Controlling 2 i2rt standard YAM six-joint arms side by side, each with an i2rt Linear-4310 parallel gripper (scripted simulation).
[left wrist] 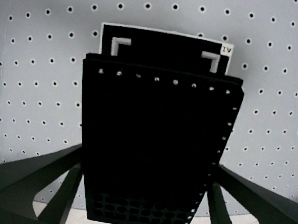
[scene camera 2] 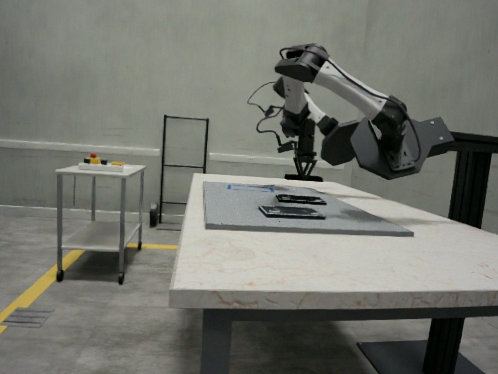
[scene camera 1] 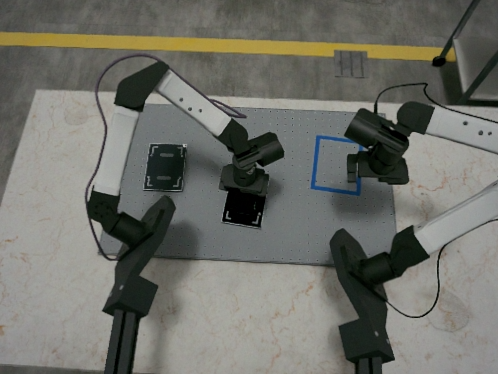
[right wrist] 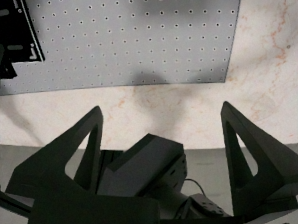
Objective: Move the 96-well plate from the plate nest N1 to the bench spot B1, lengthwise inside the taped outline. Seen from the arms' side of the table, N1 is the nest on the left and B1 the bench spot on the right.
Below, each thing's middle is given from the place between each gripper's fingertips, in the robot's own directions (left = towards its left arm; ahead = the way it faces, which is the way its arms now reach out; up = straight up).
The black 96-well plate (left wrist: 118, 173) lies right at my left hand (scene camera 1: 244, 191). From my left hand the other things lie so: nest N1 (scene camera 1: 173, 167) (70 mm ahead, 270 mm to the left, 80 mm below).
My right gripper (scene camera 1: 369, 181) is now 320 mm to the right of the black 96-well plate, 150 mm above it and 20 mm past it. Also, from my right hand: nest N1: 580 mm to the left, 230 mm below, 50 mm ahead.
